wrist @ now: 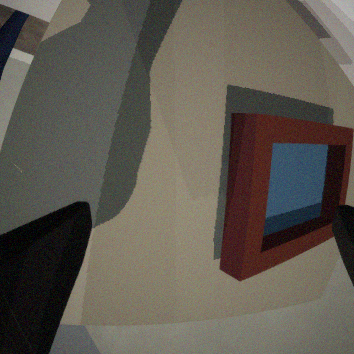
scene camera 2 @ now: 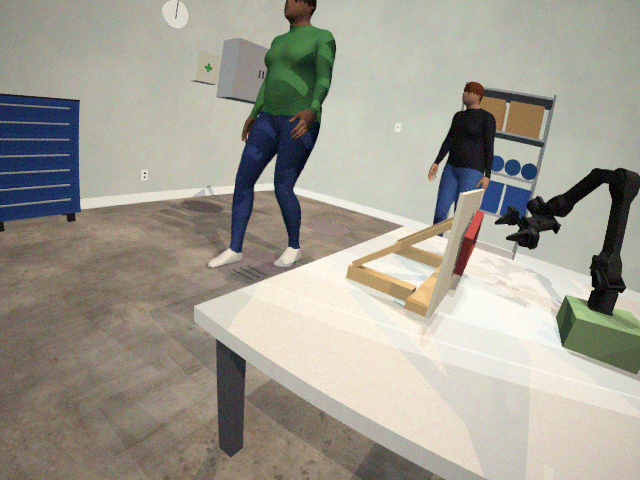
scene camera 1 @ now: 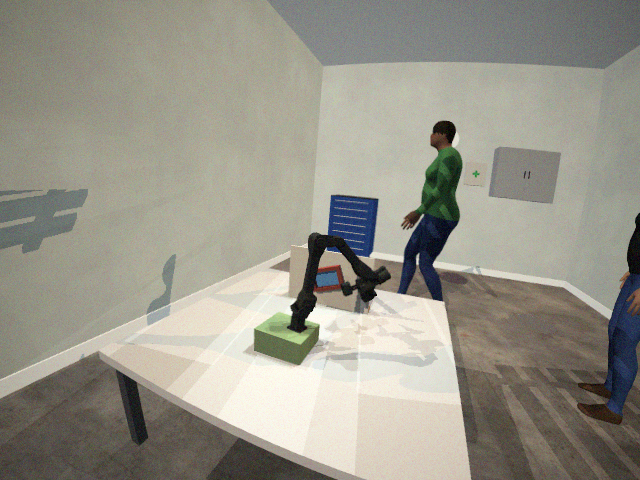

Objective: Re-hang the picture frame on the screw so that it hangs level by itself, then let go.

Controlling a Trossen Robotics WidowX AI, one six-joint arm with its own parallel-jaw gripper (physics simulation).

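The red picture frame (scene camera 1: 339, 277) (scene camera 2: 469, 242) (wrist: 253, 200) with a blue picture is on the front of the upright beige board (scene camera 1: 299, 266) (scene camera 2: 448, 258) (wrist: 170, 260). In scene camera 1 it looks tilted against the board's top edge, its right end higher. The screw does not show; the frame may hide it. My gripper (scene camera 1: 356, 292) (scene camera 2: 502, 230) (wrist: 218, 217) is open and empty, in front of the board and apart from the frame. In the wrist view the frame is at the right, near the right fingertip.
Wooden struts (scene camera 2: 382, 281) brace the board from behind on the white table (scene camera 1: 268, 397) (scene camera 2: 361, 361). The arm stands on a green block (scene camera 1: 279, 343) (scene camera 2: 594, 335). A person in green (scene camera 1: 442, 186) (scene camera 2: 299, 67) stands beyond the table, and a blue drawer cabinet (scene camera 1: 353, 224) (scene camera 2: 38, 155) stands on the floor behind.
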